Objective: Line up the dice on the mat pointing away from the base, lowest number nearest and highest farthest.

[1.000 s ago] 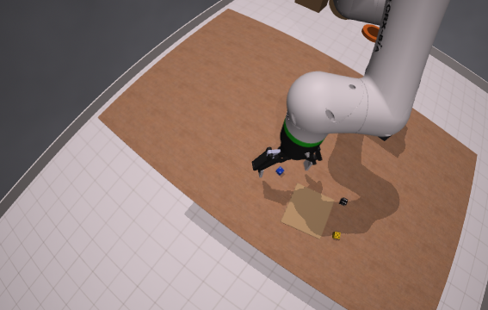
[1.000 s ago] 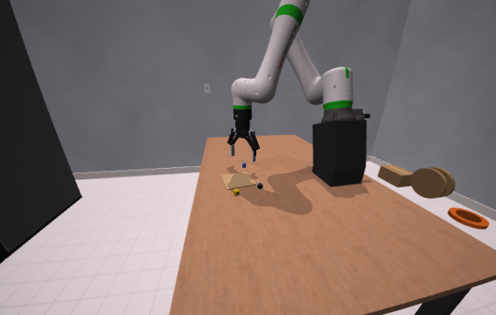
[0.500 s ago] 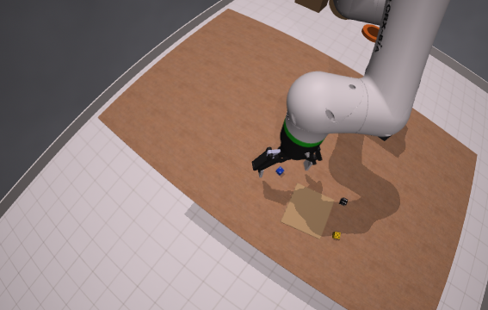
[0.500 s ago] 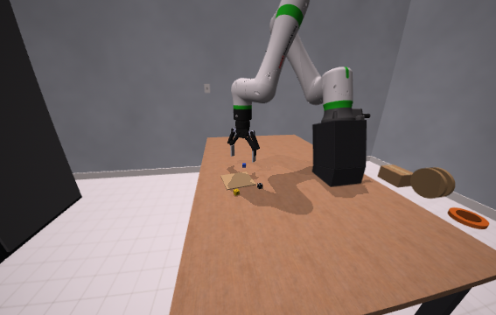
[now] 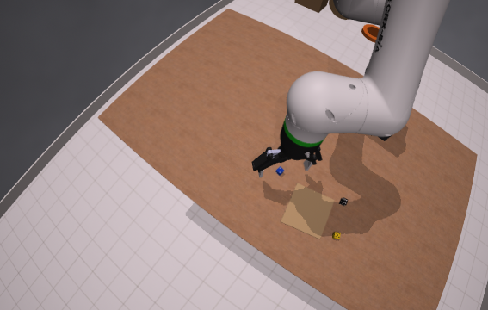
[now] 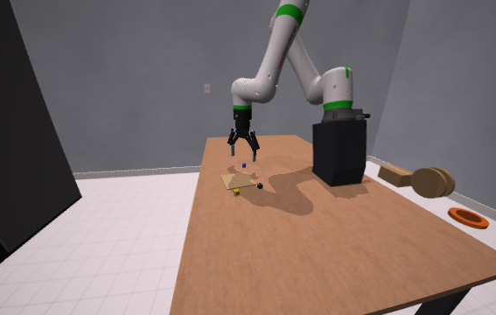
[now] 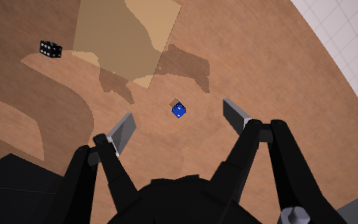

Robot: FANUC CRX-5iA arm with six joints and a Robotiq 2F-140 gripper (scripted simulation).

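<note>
My gripper is now 1 cm past the blue die, 1 cm to the left of it and 5 cm above it. From my hand the other things lie so: yellow die: 6 cm ahead, 26 cm to the left, 5 cm below; tan mat: 4 cm ahead, 14 cm to the left, 6 cm below; black die: 5 cm behind, 23 cm to the left, 5 cm below.
</note>
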